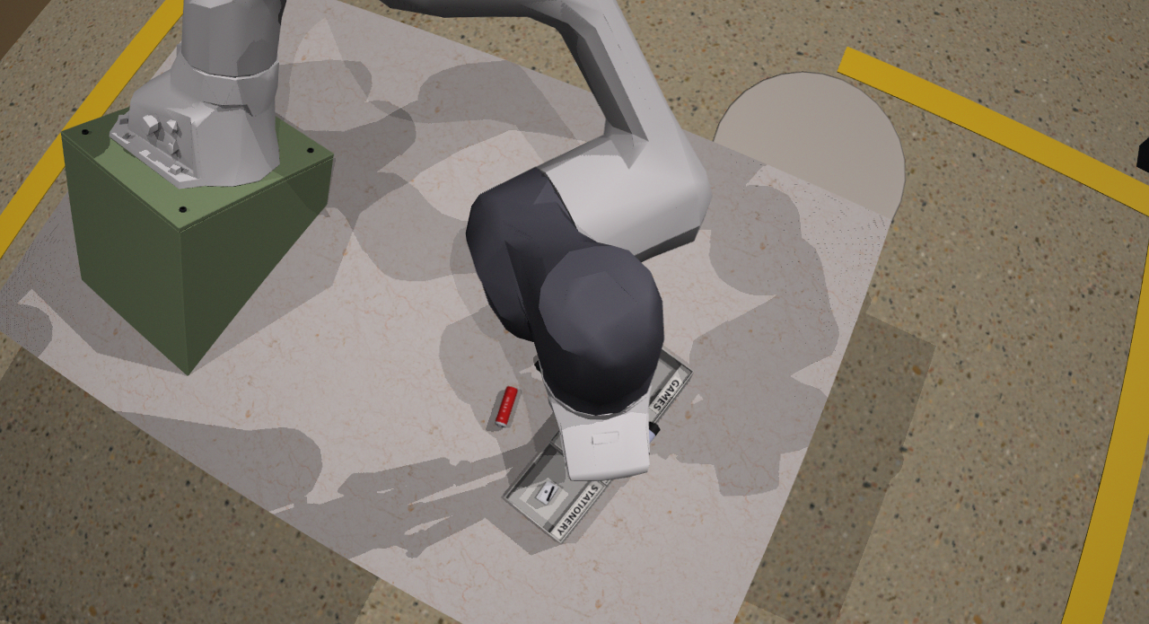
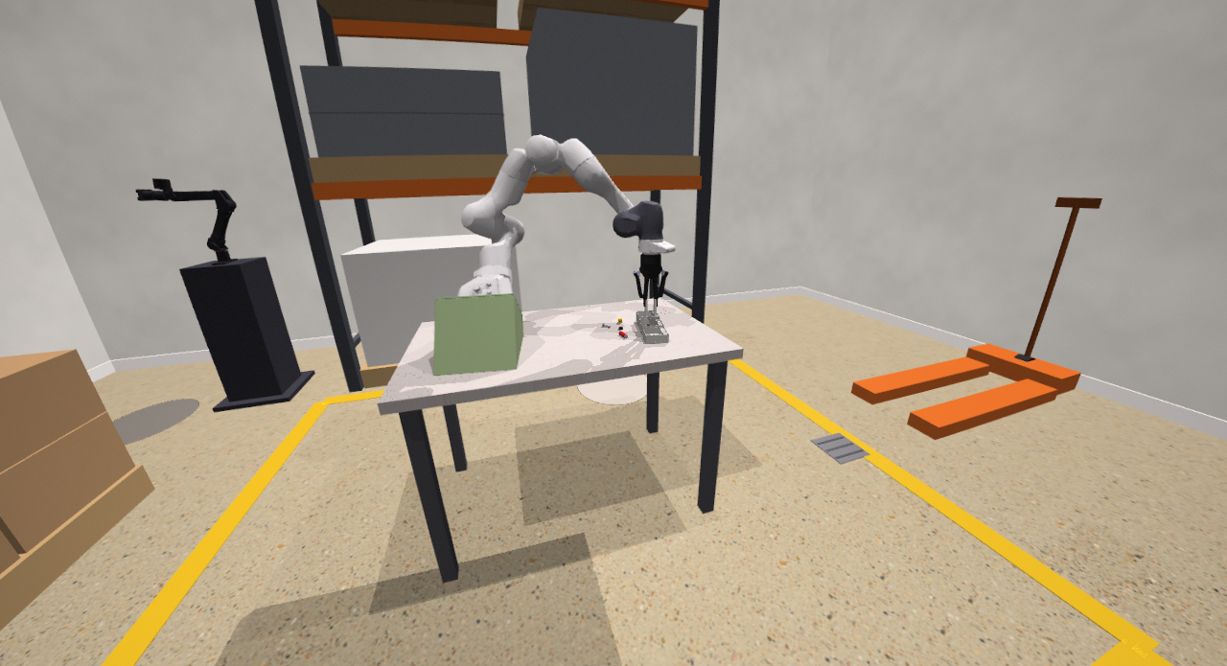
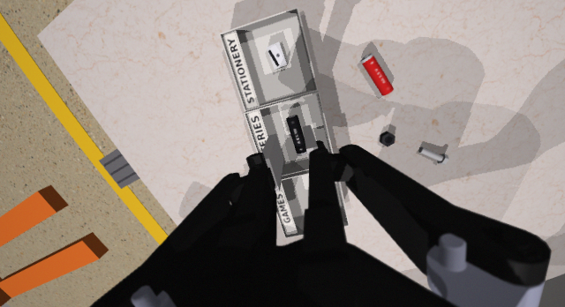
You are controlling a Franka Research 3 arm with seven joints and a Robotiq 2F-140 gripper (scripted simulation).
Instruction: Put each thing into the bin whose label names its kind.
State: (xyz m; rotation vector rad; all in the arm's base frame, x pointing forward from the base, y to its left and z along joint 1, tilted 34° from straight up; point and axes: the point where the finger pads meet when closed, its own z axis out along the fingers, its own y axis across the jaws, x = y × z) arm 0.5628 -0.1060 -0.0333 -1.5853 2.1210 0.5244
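The red battery is 120 mm behind my hand, 90 mm below it and 10 mm to the right of it. Also, from my hand: black nut (100 mm below, 100 mm behind, 70 mm to the left); black battery (90 mm below, 10 mm to the left); yellow die (150 mm to the left, 90 mm below, 70 mm behind).
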